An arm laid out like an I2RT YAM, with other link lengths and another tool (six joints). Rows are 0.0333 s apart.
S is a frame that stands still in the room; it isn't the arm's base.
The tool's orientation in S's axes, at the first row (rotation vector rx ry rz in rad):
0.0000 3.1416 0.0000
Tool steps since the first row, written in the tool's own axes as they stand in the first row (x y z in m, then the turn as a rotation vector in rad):
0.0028 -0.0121 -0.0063 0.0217 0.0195 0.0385
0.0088 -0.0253 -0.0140 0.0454 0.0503 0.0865
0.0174 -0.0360 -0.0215 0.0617 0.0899 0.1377
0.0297 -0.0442 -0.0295 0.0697 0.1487 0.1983
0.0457 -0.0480 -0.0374 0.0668 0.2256 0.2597
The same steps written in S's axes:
-0.0028 -0.0121 0.0063 -0.0217 0.0195 -0.0385
-0.0088 -0.0253 0.0140 -0.0454 0.0503 -0.0865
-0.0174 -0.0360 0.0215 -0.0617 0.0899 -0.1377
-0.0297 -0.0442 0.0295 -0.0697 0.1487 -0.1983
-0.0457 -0.0480 0.0374 -0.0668 0.2256 -0.2597

